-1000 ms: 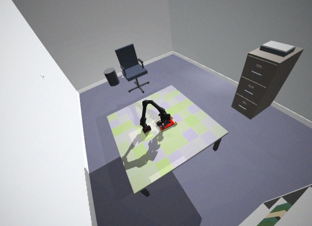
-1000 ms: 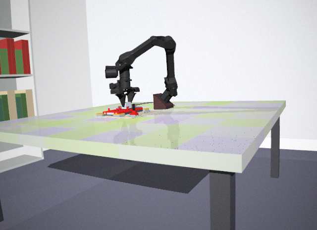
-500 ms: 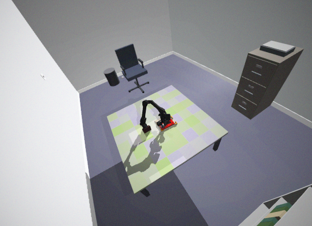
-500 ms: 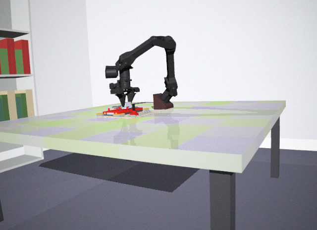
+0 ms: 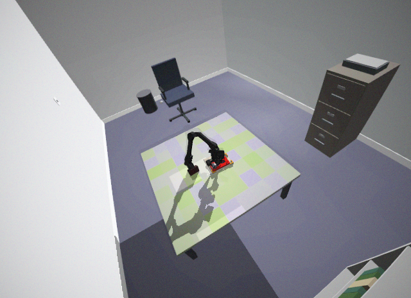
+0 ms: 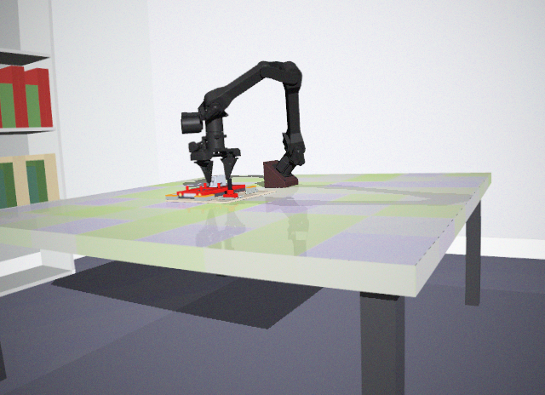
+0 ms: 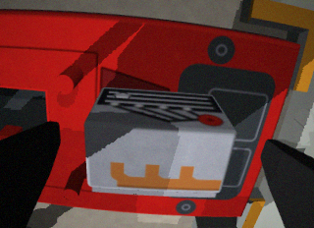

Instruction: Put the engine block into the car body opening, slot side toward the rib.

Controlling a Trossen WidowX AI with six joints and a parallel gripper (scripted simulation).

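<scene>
The grey engine block is right at my gripper tip. From my gripper tip the other things lie so: short black post 13 cm to the left, 12 cm ahead, 1 cm below.
</scene>
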